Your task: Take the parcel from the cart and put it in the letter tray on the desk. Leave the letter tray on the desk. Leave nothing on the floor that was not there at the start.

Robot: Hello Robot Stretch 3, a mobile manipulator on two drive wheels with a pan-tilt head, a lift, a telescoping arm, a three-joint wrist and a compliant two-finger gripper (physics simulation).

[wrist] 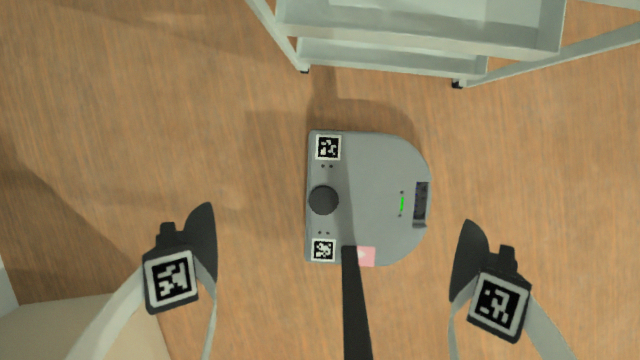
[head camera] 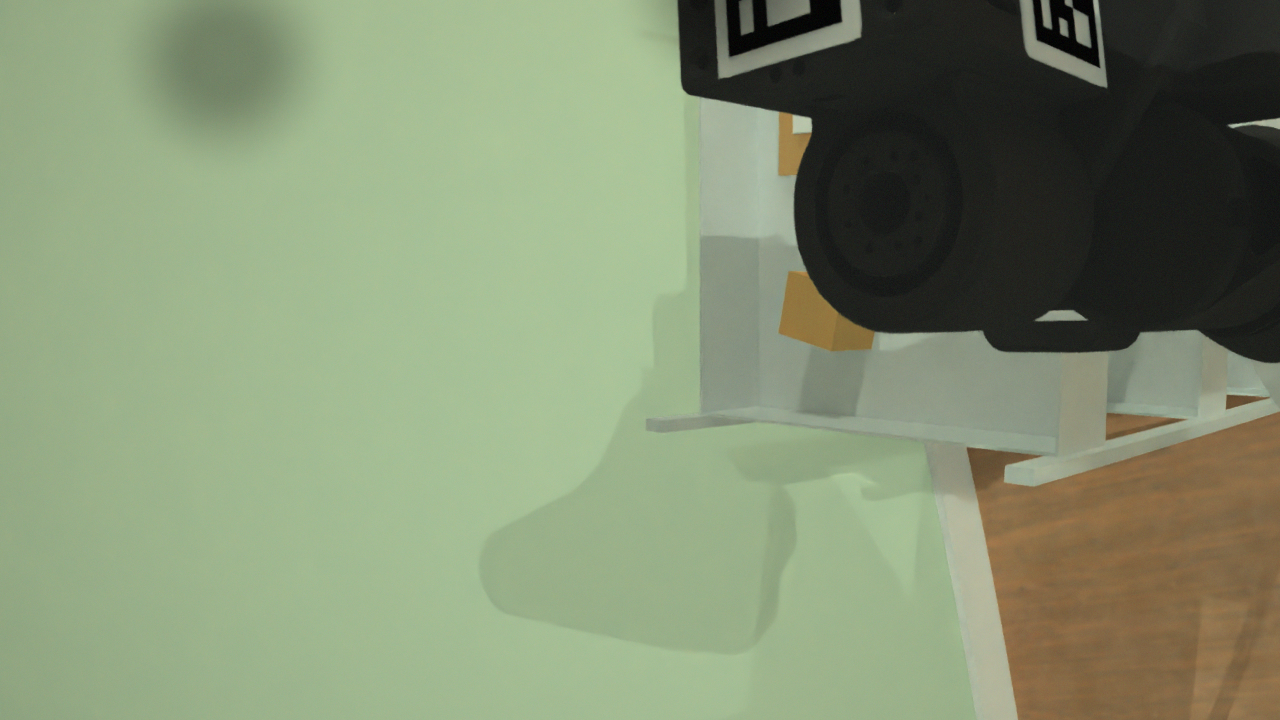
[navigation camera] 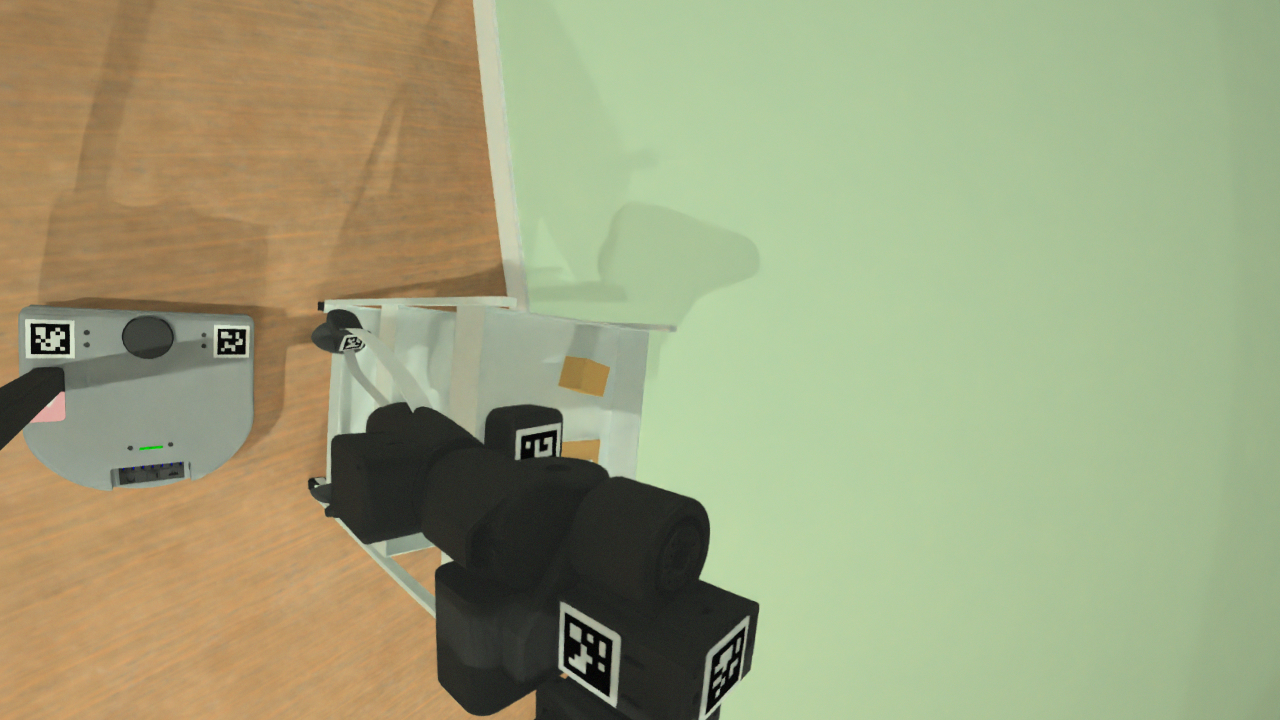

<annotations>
parcel: head camera; navigation camera; not seen in the wrist view (out of frame)
same spot on parcel: (navigation camera: 583, 375) = (head camera: 836, 315)
same spot on white cart: (head camera: 954, 388) = (navigation camera: 528, 336)
</annotations>
